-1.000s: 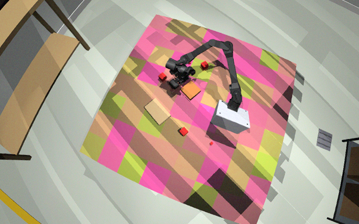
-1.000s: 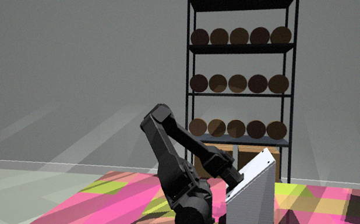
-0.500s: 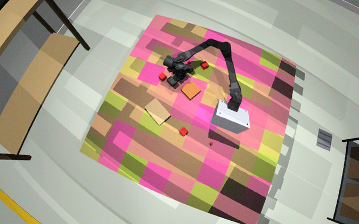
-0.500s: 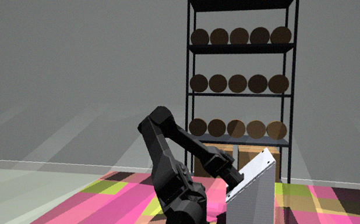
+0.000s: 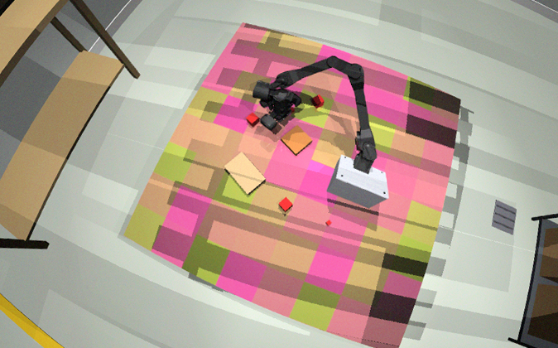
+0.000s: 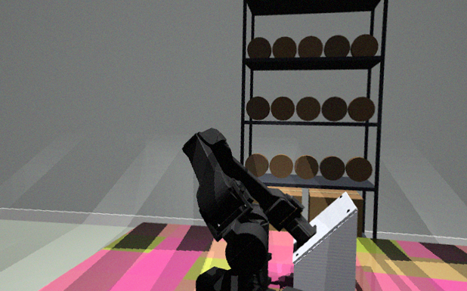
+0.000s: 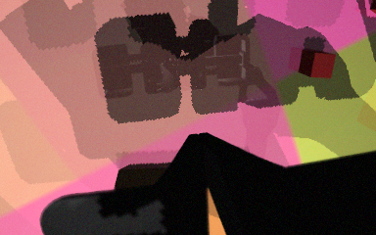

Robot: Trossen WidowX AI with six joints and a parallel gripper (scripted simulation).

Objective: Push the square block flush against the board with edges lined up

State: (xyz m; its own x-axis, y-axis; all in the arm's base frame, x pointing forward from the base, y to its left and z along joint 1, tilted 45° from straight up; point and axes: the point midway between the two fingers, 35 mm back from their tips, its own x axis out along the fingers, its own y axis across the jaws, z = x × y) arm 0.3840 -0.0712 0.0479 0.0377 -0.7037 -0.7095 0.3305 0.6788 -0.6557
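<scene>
My gripper tip is 90 mm past the square block, 50 mm above it and 40 mm to the right of it. The rest, counted from my gripper tip: tan board (270 mm to the left, 50 mm below, 50 mm ahead).
</scene>
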